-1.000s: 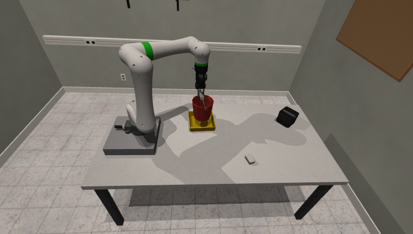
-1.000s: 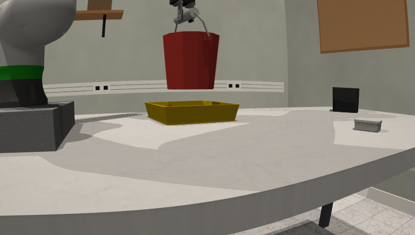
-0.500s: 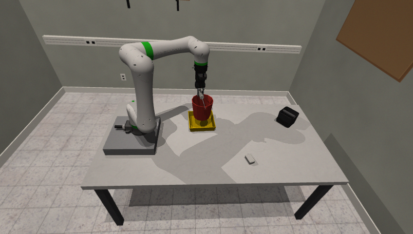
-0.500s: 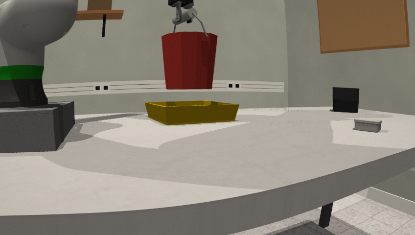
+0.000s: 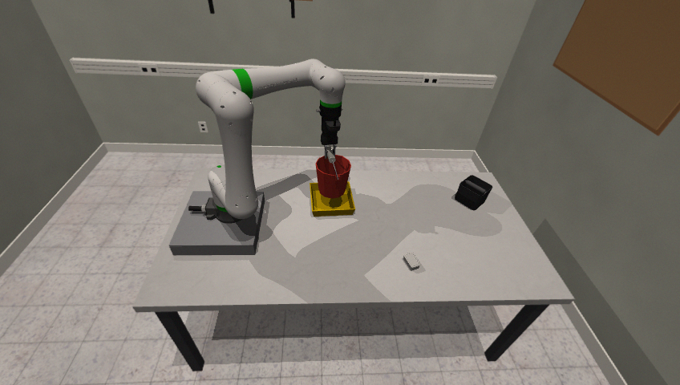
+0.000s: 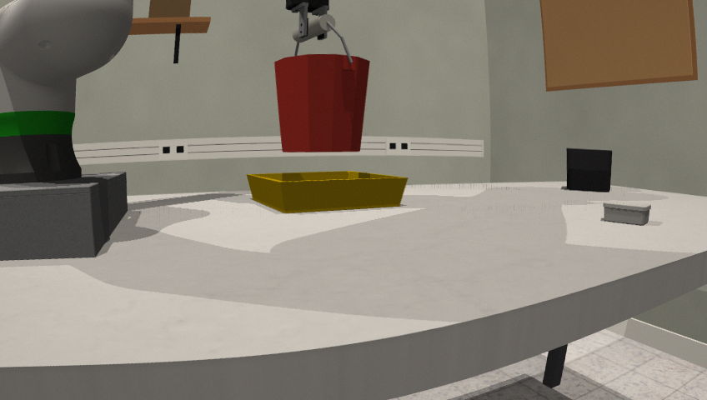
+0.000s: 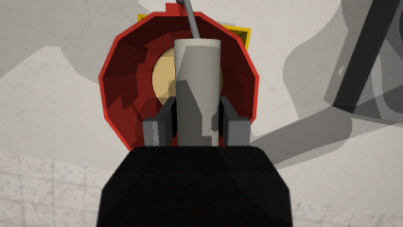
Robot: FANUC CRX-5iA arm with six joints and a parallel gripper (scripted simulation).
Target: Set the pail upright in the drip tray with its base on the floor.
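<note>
Right now my hand is 10 mm short of the pail handle and 30 mm above it. From my hand the other things lie so: red pail: 10 mm ahead, 90 mm below; yellow drip tray: 20 mm ahead, 300 mm below; small grey box: 380 mm ahead, 380 mm to the right, 300 mm below.
</note>
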